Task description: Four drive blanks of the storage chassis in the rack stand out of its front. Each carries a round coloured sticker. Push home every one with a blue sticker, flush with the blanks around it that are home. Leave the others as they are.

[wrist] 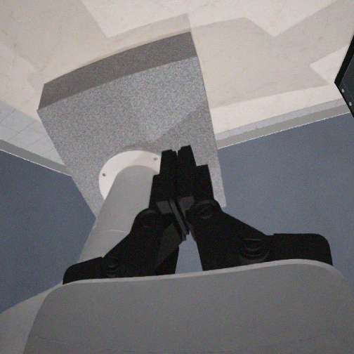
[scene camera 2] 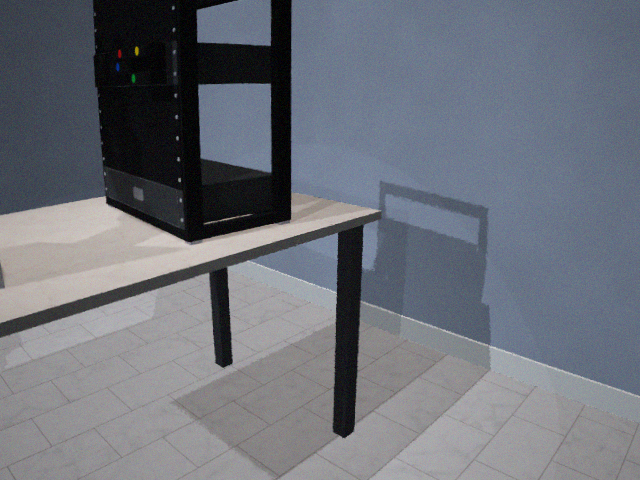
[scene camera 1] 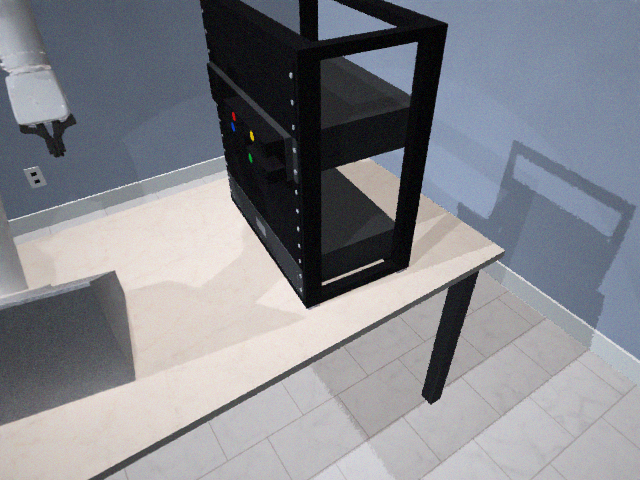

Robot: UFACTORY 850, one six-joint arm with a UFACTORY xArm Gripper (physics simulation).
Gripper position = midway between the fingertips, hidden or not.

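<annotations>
In scene camera 2 my gripper is out of frame. My gripper is visible in the wrist view [182,166] and in scene camera 1 [59,156].
</annotations>
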